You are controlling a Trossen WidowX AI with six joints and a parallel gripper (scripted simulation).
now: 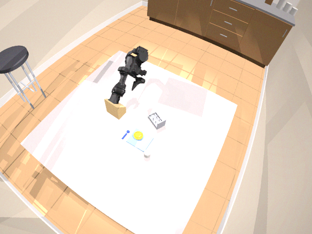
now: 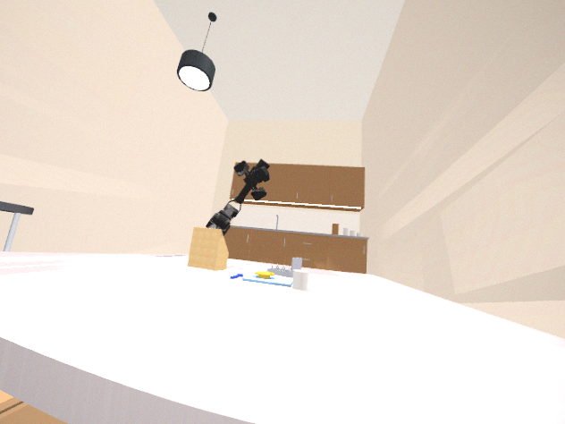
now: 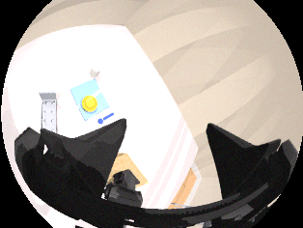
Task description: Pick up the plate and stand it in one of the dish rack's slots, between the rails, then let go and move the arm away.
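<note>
The yellow plate lies 340 mm below my gripper tip, 140 mm ahead of it and 60 mm to the right of it. From my gripper tip the other things lie so: dish rack: 340 mm below, 170 mm ahead, 120 mm to the left; then blue spoon: 360 mm below, 100 mm to the right, 60 mm ahead; then light blue mat: 360 mm below, 160 mm ahead, 80 mm to the right.
</note>
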